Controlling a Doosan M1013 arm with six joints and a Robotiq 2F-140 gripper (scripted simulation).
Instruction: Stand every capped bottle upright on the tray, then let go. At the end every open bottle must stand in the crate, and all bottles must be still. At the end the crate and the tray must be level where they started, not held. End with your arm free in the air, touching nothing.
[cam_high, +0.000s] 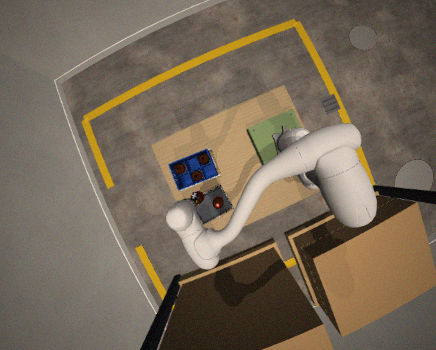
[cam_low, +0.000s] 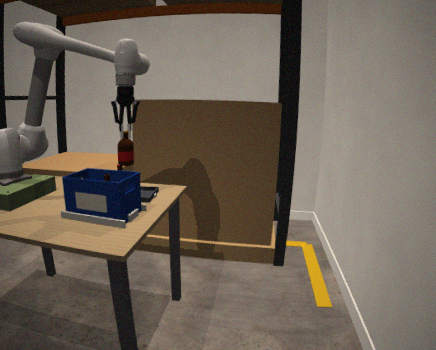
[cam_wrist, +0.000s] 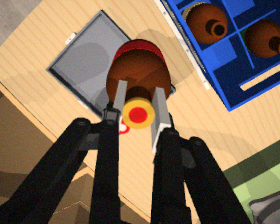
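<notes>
My gripper is now 8 cm above the brown capped bottle. Also, from my hand: grey tray: 6 cm behind, 10 cm to the left, 33 cm below; blue crate: 17 cm to the right, 25 cm below; uncapped bottle: 10 cm ahead, 20 cm to the right, 25 cm below.
</notes>
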